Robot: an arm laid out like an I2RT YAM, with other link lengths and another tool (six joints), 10 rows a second.
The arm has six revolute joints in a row. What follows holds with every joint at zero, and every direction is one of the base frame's.
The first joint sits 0.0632 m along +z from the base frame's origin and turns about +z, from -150 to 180 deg.
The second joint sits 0.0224 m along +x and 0.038 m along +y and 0.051 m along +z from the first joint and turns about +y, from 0 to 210 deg.
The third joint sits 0.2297 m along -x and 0.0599 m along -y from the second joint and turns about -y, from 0 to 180 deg.
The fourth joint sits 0.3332 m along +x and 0.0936 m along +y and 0.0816 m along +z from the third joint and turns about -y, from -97 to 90 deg.
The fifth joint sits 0.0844 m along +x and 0.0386 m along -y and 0.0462 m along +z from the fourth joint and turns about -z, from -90 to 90 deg.
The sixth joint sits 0.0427 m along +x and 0.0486 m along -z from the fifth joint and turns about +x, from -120 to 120 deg.
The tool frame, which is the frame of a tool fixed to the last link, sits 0.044 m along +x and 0.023 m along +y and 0.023 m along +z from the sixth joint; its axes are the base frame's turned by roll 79.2, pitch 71.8 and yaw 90 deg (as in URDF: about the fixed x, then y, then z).
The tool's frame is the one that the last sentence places.
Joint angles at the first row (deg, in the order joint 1, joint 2, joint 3, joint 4, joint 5, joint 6):
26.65 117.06 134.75 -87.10 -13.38 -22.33
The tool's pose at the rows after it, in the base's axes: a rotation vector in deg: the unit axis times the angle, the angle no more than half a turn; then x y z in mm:
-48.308 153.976 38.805 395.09 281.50 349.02
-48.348 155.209 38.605 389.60 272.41 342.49
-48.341 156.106 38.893 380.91 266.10 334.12
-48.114 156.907 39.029 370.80 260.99 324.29
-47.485 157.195 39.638 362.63 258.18 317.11
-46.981 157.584 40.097 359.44 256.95 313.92
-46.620 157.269 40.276 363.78 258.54 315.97
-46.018 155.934 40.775 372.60 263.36 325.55
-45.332 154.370 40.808 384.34 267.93 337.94
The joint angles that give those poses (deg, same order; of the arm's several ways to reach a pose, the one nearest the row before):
25.68 114.67 131.53 -86.86 -13.41 -22.94
24.92 111.50 126.43 -86.28 -13.53 -23.71
24.61 107.55 120.05 -84.82 -13.82 -23.99
24.54 103.44 113.44 -83.04 -13.91 -23.89
24.61 100.23 108.41 -81.35 -14.23 -23.33
24.60 99.12 106.59 -80.91 -14.49 -22.95
24.54 100.21 108.10 -80.95 -14.59 -22.74
24.61 102.82 112.50 -81.30 -14.83 -22.17
24.54 106.53 118.85 -82.22 -14.78 -21.71

